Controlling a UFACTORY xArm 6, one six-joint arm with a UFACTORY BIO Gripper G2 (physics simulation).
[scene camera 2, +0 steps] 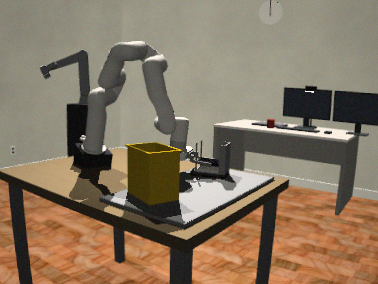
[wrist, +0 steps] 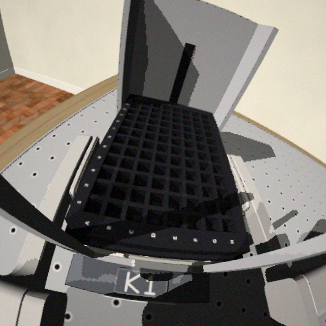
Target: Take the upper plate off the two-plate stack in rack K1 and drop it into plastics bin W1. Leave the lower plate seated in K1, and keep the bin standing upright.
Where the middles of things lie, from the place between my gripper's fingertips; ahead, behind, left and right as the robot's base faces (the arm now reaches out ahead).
Labels:
Now: the black plate [wrist: 159,184] right at my hand. Also, from my hand: yellow bin [scene camera 2: 153,169]: 8 cm behind, 40 cm to the right, 4 cm above.

